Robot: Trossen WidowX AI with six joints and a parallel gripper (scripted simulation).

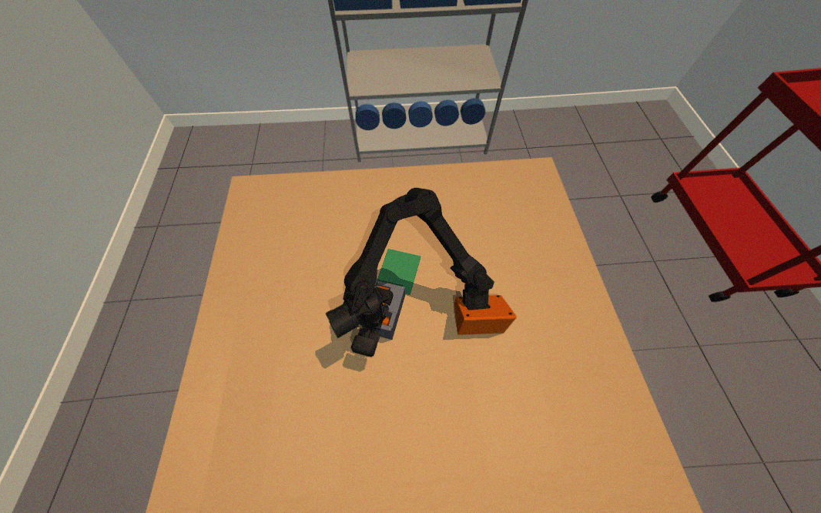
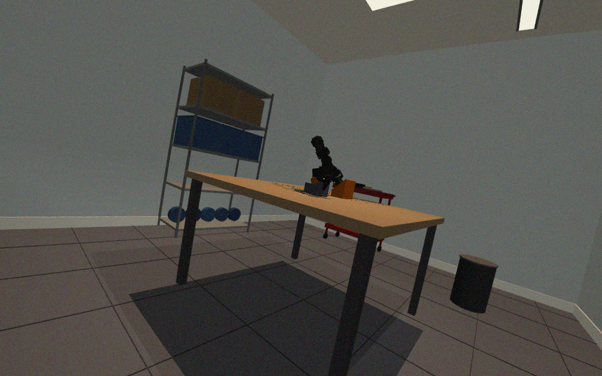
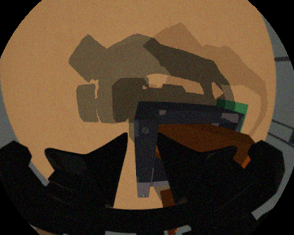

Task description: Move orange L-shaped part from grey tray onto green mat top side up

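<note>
Right now my gripper tip is 50 mm to the left of the orange L-shaped part, 30 mm past it and 10 mm below it. The rest, counted from my gripper tip: green mat 210 mm to the right, 90 mm behind, 50 mm below.
</note>
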